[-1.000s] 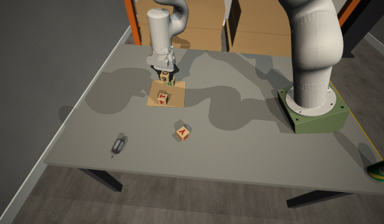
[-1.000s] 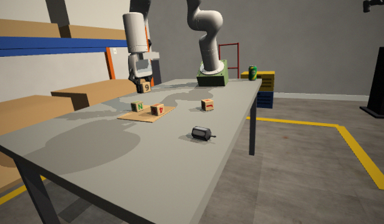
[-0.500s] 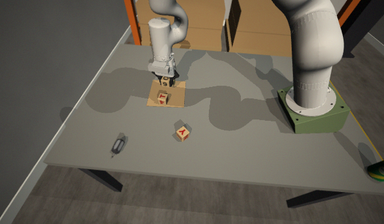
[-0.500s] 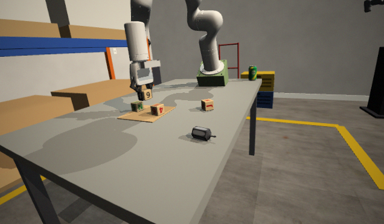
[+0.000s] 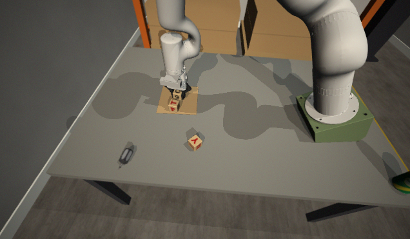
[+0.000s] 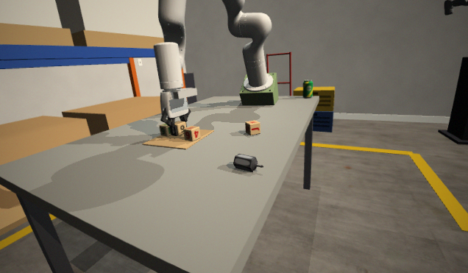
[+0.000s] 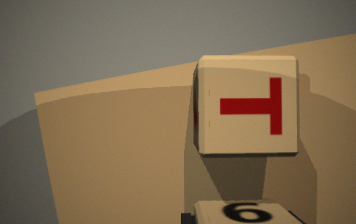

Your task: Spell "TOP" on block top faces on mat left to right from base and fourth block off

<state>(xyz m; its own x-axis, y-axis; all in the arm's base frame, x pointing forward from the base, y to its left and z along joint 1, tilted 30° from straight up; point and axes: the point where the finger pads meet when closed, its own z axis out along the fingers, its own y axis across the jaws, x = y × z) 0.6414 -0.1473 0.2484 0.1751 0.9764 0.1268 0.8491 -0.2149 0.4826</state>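
My gripper is now 30 mm above the tan mat. Also, from my hand: dark motor: 180 mm ahead, 350 mm to the left, 20 mm below; then P block: 10 mm behind, 70 mm to the right, 10 mm below; then green can: 920 mm behind, 430 mm to the left, 30 mm above.
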